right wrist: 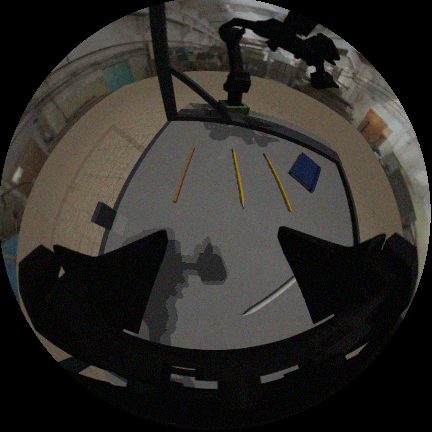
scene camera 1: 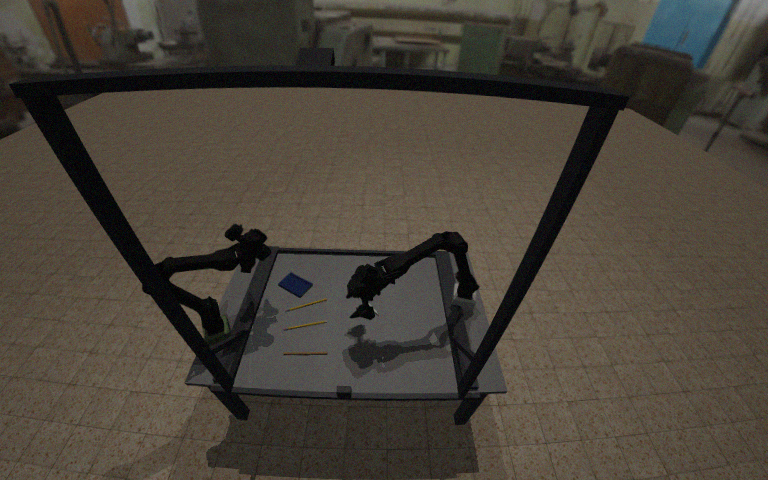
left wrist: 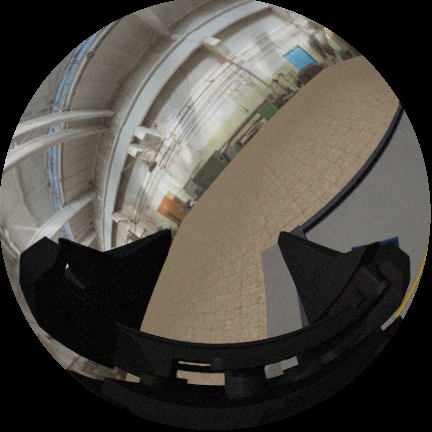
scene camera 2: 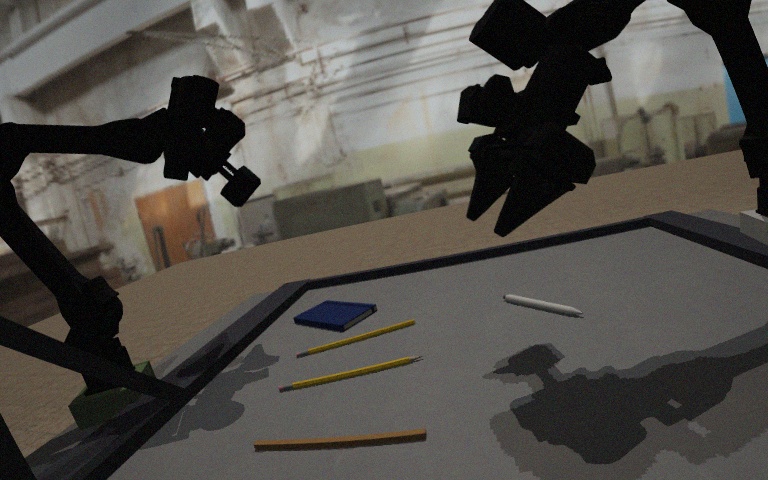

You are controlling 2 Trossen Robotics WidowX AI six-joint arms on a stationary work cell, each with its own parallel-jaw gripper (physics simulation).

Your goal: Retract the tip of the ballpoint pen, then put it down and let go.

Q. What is my left gripper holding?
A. Nothing.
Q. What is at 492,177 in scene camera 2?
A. My right gripper.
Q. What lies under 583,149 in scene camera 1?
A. A dark frame post.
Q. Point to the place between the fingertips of my left gripper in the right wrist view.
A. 336,75
